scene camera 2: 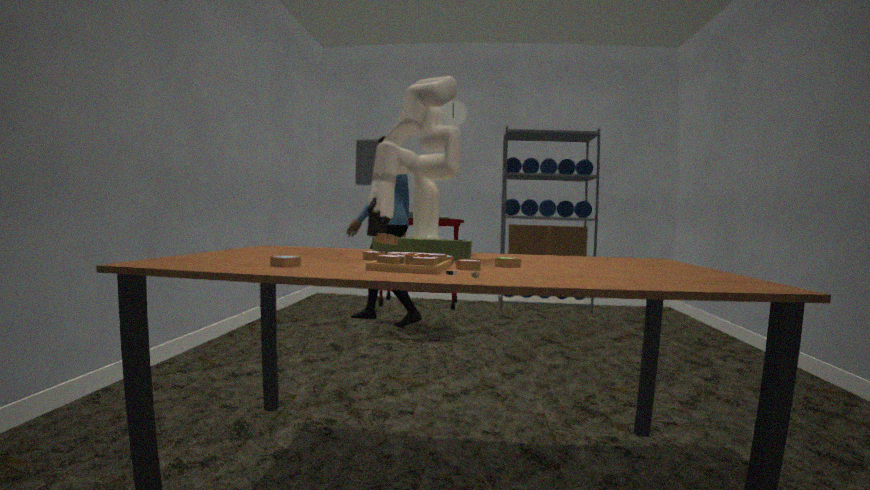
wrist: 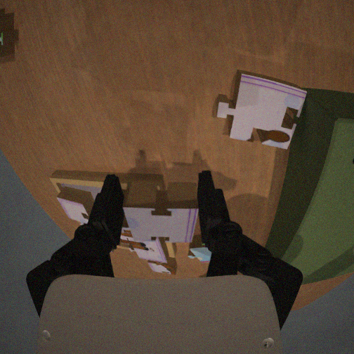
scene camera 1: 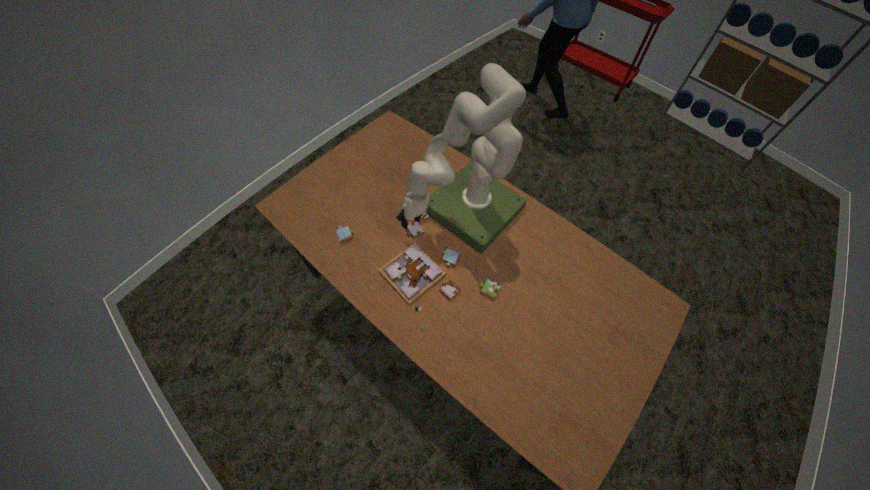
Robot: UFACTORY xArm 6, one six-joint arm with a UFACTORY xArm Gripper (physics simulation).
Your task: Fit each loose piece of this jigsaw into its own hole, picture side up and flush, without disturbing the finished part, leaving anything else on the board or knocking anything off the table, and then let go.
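My gripper (wrist: 159, 177) (scene camera 1: 405, 218) hangs low over the table just behind the jigsaw board (scene camera 1: 394, 285) (wrist: 55, 180) (scene camera 2: 401, 267). It is shut on a white jigsaw piece (wrist: 158, 225) with purple lines along one edge, picture side up, held by its two side edges a little above the table. A second white piece (wrist: 261, 112) (scene camera 1: 416, 229) with a brown spot lies flat beside the green arm base (scene camera 1: 505, 210) (wrist: 326, 197). The board holds a partly finished picture with a brown figure (scene camera 1: 416, 268) in the middle.
Loose pieces lie around the board: a light blue one (scene camera 1: 344, 232) far left, a blue one (scene camera 1: 451, 256) (wrist: 201, 253), a white one (scene camera 1: 449, 291) and a green one (scene camera 1: 490, 287). Two tiny objects (scene camera 1: 417, 308) (scene camera 1: 421, 328) lie near the table's front edge. A person (scene camera 1: 557, 49) walks by a red cart (scene camera 1: 638, 9).
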